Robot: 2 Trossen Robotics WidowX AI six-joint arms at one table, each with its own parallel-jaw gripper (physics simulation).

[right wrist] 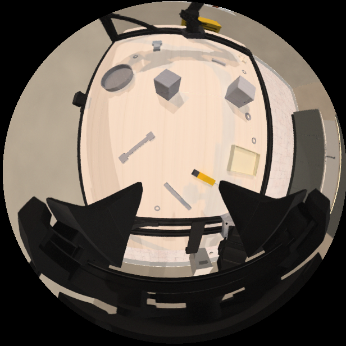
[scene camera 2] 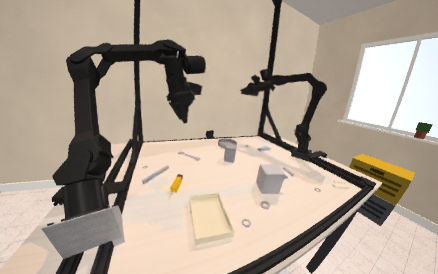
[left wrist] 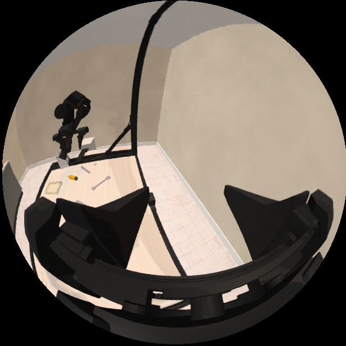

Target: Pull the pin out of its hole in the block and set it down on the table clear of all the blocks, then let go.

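Seen in the pictures: left gripper, fingertip midpoint: [scene camera 2: 240, 91]; right gripper, fingertip midpoint: [scene camera 2: 182, 121]; left arm's base, origin of the base link: [scene camera 2: 302, 150]; right arm's base, origin of the base link: [scene camera 2: 88, 214].
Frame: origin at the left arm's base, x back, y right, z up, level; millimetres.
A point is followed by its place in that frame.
Note:
A large grey block [scene camera 2: 270, 180] {x -471, y 24, z 24 mm} [right wrist: 240, 92] stands at the right of the table. A short grey pin [scene camera 2: 285, 175] {x -396, y -4, z 20 mm} pokes out of its side in scene camera 2; the pin cannot be made out in the right wrist view. A smaller grey block [scene camera 2: 229, 154] {x -391, y 249, z 6 mm} [right wrist: 167, 84] stands farther back. My right gripper [scene camera 2: 185, 121] {x -584, y 330, z 162 mm} [right wrist: 181, 185] is open and empty, high above the table, to the left of both blocks in scene camera 2. My left gripper [scene camera 2: 243, 91] {x -62, y 443, z 294 mm} [left wrist: 187, 190] is open and empty, high beyond the blocks, and faces the wall.
A grey bar [scene camera 2: 289, 171] {x -276, y 2, z -20 mm} [right wrist: 218, 62] lies just behind the large block. Rings [scene camera 2: 265, 205] {x -528, y 2, z -29 mm} [right wrist: 248, 116] lie near it. A shallow tray [scene camera 2: 210, 217] {x -666, y 91, z -31 mm} [right wrist: 243, 160], a yellow screwdriver [scene camera 2: 176, 183] {x -666, y 247, z -15 mm} [right wrist: 205, 177], a long bar [scene camera 2: 156, 174] {x -689, y 346, z -25 mm}, a spanner-like piece [right wrist: 137, 147] and a round dish [right wrist: 117, 78] lie around.

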